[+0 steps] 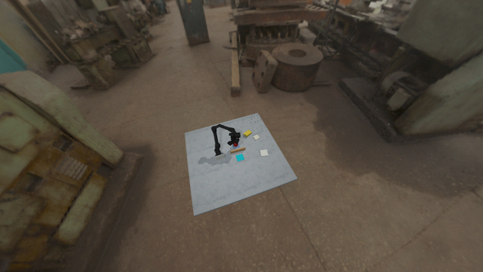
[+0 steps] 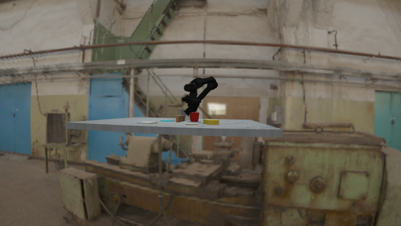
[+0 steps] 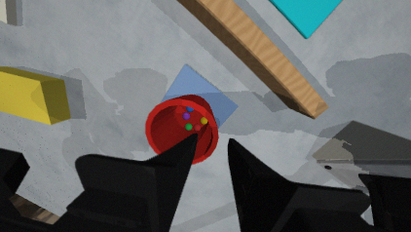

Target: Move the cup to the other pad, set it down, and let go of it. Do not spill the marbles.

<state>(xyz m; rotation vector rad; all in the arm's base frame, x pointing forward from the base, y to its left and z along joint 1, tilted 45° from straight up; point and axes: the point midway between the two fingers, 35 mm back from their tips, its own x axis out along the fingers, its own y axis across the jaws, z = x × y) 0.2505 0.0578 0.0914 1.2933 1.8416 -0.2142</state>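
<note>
My gripper tip is 4 cm above the red cup, 3 cm short of it and 2 cm to the right of it. From my gripper tip the other things lie so: cyan pad 20 cm to the right, 9 cm below, 3 cm ahead; wooden bar 9 cm to the right, 6 cm below, 3 cm ahead; light blue pad 9 cm below, 3 cm ahead, 2 cm to the left.
</note>
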